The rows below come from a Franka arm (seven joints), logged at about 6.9 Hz.
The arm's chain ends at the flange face. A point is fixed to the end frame.
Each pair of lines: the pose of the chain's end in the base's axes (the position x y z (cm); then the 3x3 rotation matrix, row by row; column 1 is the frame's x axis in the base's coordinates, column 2 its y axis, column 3 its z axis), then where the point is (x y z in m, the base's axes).
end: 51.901, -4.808, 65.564; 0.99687, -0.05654, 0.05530; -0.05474, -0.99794, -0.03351; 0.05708, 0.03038, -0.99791
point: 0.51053 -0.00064 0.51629
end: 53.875, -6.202, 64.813; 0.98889, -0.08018, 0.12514; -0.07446, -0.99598, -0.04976; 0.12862, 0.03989, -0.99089
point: 0.54120 -0.01653 0.50790
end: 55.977, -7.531, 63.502; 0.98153, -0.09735, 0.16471; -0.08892, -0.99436, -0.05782; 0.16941, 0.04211, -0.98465
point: 0.56866 -0.03073 0.49475
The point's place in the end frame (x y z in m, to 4 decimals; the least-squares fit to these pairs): -0.0190 -0.0511 0.1370
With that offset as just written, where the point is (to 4 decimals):
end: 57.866, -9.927, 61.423; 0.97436, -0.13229, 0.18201; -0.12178, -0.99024, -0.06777; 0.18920, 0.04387, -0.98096
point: 0.5918 -0.0556 0.4740
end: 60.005, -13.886, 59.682; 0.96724, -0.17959, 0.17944; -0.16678, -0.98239, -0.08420; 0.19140, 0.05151, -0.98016
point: 0.6154 -0.0970 0.4563
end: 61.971, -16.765, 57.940; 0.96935, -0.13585, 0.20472; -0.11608, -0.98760, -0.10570; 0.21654, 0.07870, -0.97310
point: 0.6363 -0.1295 0.4379
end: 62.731, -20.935, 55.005; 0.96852, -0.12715, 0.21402; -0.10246, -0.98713, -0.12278; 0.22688, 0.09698, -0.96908
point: 0.6447 -0.1738 0.4080
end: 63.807, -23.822, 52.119; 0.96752, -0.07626, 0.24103; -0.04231, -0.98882, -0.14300; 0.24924, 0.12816, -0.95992
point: 0.6566 -0.2065 0.3784
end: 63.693, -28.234, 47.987; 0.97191, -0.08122, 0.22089; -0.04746, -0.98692, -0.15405; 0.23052, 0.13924, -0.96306
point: 0.6529 -0.2521 0.3364
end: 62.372, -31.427, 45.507; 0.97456, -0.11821, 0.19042; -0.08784, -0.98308, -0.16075; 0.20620, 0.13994, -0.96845
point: 0.6373 -0.2844 0.3113
